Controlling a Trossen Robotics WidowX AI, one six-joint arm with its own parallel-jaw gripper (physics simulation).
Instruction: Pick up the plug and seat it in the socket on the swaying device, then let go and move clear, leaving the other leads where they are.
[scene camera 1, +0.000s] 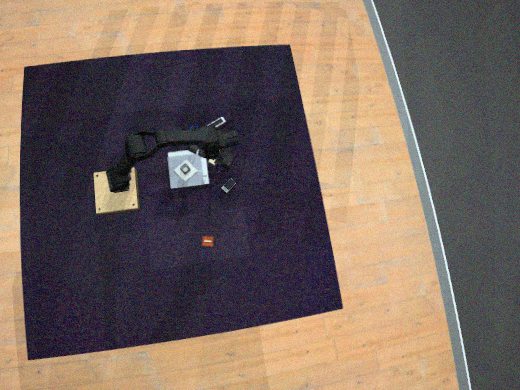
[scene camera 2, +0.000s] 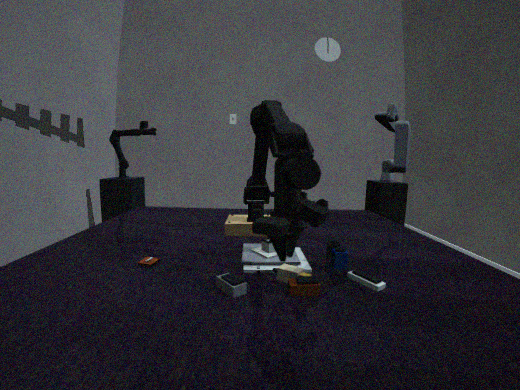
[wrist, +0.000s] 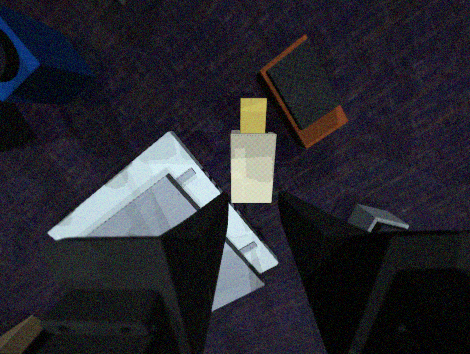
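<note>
The plug (scene camera 1: 212, 161) (scene camera 2: 290, 272) (wrist: 253, 167) has a cream block body and a yellow tip. It lies low by the device's edge, its tip pointing up in the wrist view. My gripper (scene camera 2: 284, 257) (wrist: 253, 198) is part-way open, above the plug's rear end. In the wrist view its fingertips stand on either side of that end, with a thin gap at each side. The device (scene camera 1: 195, 183) (scene camera 2: 251, 259) (wrist: 145, 212) is a pale grey plate over a white base. On it sits a light diamond piece with a dark-centred square socket (scene camera 1: 185, 169) (scene camera 2: 267, 246). My left finger hides part of the device in the wrist view.
An orange block with a dark top (scene camera 2: 304, 288) (wrist: 322, 128) lies close to the plug's tip. A grey block (scene camera 1: 228, 185) (scene camera 2: 231, 285) (wrist: 387, 216), a white bar (scene camera 1: 217, 122) (scene camera 2: 367, 281) and a blue block (scene camera 2: 339, 260) (wrist: 50, 60) lie around. A small orange piece (scene camera 1: 207, 241) (scene camera 2: 149, 261) lies farther off.
</note>
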